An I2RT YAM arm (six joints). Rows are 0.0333 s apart.
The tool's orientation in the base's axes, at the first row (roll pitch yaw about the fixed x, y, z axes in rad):
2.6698, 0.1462, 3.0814
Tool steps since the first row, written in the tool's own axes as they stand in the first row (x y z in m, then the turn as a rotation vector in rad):
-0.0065, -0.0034, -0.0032, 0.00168, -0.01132, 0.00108
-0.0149, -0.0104, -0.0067, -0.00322, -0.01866, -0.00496
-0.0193, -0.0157, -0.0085, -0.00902, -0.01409, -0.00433
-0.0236, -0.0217, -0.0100, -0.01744, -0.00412, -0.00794
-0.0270, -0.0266, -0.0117, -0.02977, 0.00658, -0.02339
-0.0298, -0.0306, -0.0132, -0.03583, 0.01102, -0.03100
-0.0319, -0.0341, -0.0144, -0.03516, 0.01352, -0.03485
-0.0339, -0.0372, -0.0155, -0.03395, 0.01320, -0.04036
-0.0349, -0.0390, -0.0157, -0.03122, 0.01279, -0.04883
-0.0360, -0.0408, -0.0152, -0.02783, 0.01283, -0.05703
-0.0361, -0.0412, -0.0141, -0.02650, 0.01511, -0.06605
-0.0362, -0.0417, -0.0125, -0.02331, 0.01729, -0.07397
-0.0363, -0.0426, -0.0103, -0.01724, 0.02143, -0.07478
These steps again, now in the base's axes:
0.0060, -0.0049, 0.0022, -0.00135, -0.00953, -0.00629
0.0138, -0.0132, 0.0034, 0.00264, -0.01907, -0.00355
0.0179, -0.0190, 0.0032, 0.00840, -0.01505, -0.00121
0.0220, -0.0252, 0.0025, 0.01603, -0.00826, 0.00769
0.0252, -0.0306, 0.0023, 0.02565, -0.00632, 0.02791
0.0277, -0.0350, 0.0022, 0.03038, -0.00611, 0.03749
0.0297, -0.0388, 0.0020, 0.02909, -0.00556, 0.04191
0.0315, -0.0422, 0.0019, 0.02703, -0.00823, 0.04645
0.0325, -0.0439, 0.0014, 0.02301, -0.01221, 0.05333
0.0337, -0.0454, 0.0003, 0.01838, -0.01562, 0.06008
0.0340, -0.0452, -0.0008, 0.01562, -0.01753, 0.06886
0.0343, -0.0450, -0.0025, 0.01120, -0.01893, 0.07636
0.0348, -0.0448, -0.0048, 0.00503, -0.01523, 0.07805

